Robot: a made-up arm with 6 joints.
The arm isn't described. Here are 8 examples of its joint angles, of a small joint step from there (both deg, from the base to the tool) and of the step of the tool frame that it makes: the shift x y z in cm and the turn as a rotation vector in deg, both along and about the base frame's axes.
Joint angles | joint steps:
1: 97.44 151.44 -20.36 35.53 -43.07 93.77 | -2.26 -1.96 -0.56 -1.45 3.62 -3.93
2: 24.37 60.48 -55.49 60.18 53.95 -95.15 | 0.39 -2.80 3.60 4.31 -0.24 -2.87
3: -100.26 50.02 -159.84 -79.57 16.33 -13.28 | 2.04 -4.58 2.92 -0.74 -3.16 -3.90
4: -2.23 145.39 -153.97 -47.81 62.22 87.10 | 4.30 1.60 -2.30 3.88 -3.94 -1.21
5: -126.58 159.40 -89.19 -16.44 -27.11 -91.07 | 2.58 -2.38 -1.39 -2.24 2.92 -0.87
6: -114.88 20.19 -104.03 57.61 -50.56 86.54 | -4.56 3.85 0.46 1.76 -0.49 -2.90
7: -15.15 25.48 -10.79 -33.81 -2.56 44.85 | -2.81 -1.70 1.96 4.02 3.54 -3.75
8: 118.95 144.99 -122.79 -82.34 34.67 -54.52 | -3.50 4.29 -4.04 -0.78 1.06 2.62
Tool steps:
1: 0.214 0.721 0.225 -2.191 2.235 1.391
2: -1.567 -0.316 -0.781 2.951 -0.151 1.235
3: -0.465 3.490 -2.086 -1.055 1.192 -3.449
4: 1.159 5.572 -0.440 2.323 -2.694 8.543
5: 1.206 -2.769 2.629 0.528 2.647 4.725
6: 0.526 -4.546 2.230 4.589 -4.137 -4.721
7: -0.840 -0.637 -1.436 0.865 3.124 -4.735
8: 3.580 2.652 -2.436 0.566 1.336 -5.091
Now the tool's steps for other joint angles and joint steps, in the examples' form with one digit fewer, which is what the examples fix.
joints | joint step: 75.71 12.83 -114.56 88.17 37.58 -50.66 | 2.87 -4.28 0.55 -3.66 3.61 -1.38
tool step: 1.32 -3.41 -3.60 3.82 -2.88 -2.78
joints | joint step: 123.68 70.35 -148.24 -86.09 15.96 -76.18 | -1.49 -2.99 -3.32 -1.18 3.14 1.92
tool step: 3.62 -5.24 -0.54 3.88 6.34 -1.06
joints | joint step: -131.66 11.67 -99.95 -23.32 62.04 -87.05 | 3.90 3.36 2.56 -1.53 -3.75 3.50
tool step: -4.45 -2.14 2.02 0.18 -1.76 4.12
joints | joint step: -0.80 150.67 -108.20 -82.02 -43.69 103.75 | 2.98 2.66 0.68 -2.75 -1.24 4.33
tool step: -1.28 3.51 -3.51 1.19 6.22 3.98
